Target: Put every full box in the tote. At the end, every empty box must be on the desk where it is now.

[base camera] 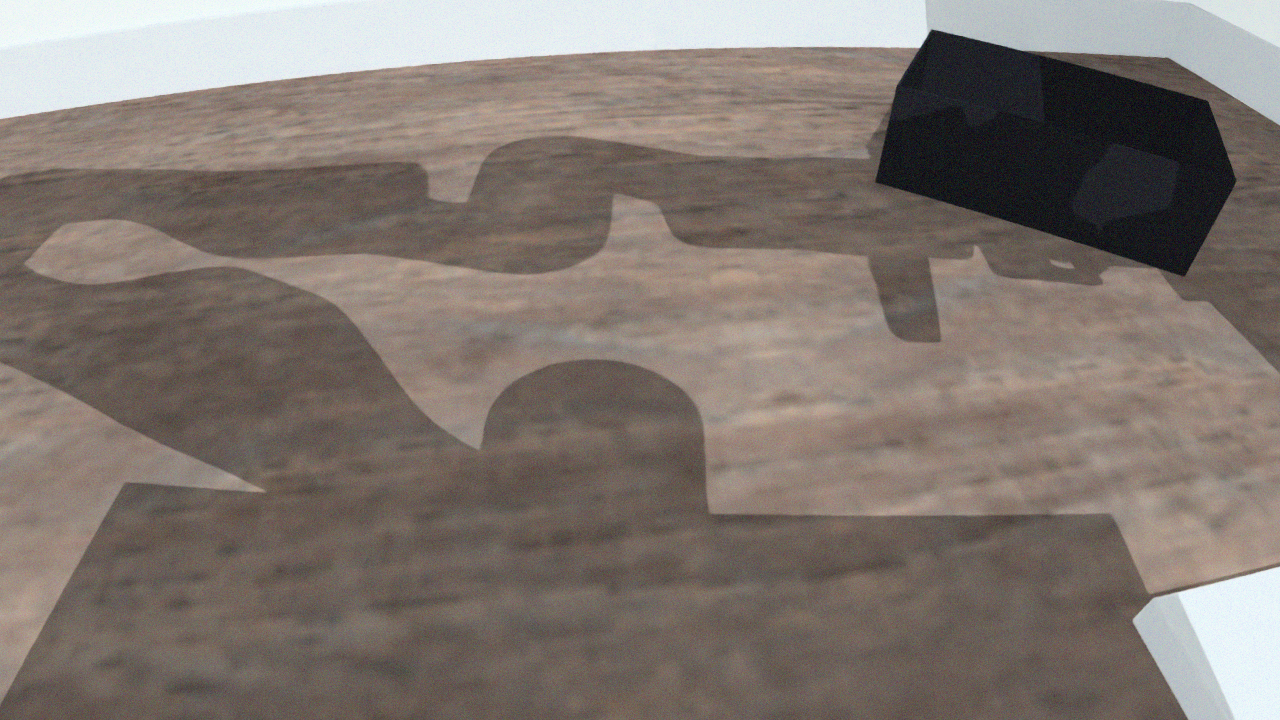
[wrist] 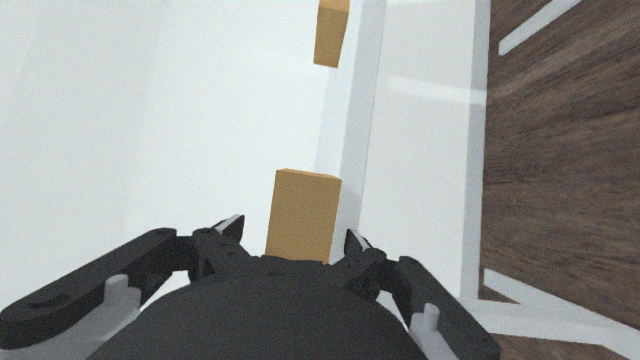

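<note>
A tan box (wrist: pixel 304 215) stands on the white desk (wrist: pixel 225 125), its near end hidden behind the gripper body. My gripper (wrist: pixel 295 233) is open, with one fingertip on each side of this box in the wrist view and nothing held. A second tan box (wrist: pixel 331 35) is farther off at the top of the wrist view, cut by the frame's edge. I cannot tell from the outside whether either box is full or empty. The black tote (base camera: pixel 1029 170) sits on the wood floor at the upper right of the base camera view.
A white desk part (base camera: pixel 1244 640) shows at the lower right of the base camera view. White walls (base camera: pixel 537 26) stand behind the floor. Shadows of the arm and base lie across the floor. White bars (wrist: pixel 475 150) and dark wood floor (wrist: pixel 560 175) show at the right of the wrist view.
</note>
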